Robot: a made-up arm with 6 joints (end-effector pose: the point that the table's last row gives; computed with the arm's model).
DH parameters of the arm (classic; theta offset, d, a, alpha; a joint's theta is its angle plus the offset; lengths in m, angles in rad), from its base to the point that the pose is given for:
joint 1: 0 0.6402 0.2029 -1.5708
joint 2: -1.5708 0 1.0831 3.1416
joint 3: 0 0 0.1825 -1.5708
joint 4: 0 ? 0 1.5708
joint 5: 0 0 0 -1.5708
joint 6: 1.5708 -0.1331 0 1.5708
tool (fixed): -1.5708 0 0 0
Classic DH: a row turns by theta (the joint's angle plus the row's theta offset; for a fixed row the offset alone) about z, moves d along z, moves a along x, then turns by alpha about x.
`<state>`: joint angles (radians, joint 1 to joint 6).
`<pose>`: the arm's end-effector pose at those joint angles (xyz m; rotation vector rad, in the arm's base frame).
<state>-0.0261 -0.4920 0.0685 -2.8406 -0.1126 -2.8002</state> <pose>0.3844 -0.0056 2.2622 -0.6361 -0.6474 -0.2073</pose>
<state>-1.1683 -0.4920 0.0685 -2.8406 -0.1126 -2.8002</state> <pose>0.1547 -0.3519 2.2622 -0.9514 -0.2158 -1.2644</pose>
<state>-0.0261 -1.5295 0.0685 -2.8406 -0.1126 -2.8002</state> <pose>-1.1011 0.0332 1.6211 -0.5257 -1.6464 -0.5404</pose>
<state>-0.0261 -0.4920 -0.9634 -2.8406 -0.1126 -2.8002</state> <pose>0.6197 -0.0117 1.3424 -0.6226 0.3486 0.1233</pose>
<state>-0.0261 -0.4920 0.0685 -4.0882 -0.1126 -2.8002</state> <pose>0.3869 -0.0222 2.2575 0.6019 -0.6420 0.0786</pose>
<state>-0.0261 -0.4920 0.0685 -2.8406 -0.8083 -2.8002</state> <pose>0.3096 0.0205 2.3065 -0.6275 -1.3561 -0.2147</pose>
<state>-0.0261 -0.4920 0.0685 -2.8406 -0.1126 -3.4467</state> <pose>0.3844 -0.0056 2.2622 -0.0142 -0.6678 0.0089</pose>
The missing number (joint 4, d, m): -0.8096
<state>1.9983 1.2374 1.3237 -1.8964 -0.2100 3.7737</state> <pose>-0.9137 1.9421 1.2663 -0.8660 -1.9549 1.2853</pose>
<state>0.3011 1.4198 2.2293 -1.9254 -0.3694 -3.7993</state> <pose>1.6805 0.5690 1.6165 -0.4977 -1.0952 0.3264</pose>
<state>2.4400 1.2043 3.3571 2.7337 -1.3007 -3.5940</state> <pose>-0.3481 0.3607 1.5693 -2.3824 0.4693 0.1959</pose>
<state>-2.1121 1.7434 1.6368 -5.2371 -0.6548 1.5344</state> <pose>-1.1911 -1.8450 0.4979 -0.4453 2.6062 -0.4162</pose>
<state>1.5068 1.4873 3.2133 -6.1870 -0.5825 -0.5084</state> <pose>0.0730 1.0290 1.6233 1.2060 -0.6151 1.4966</pose>
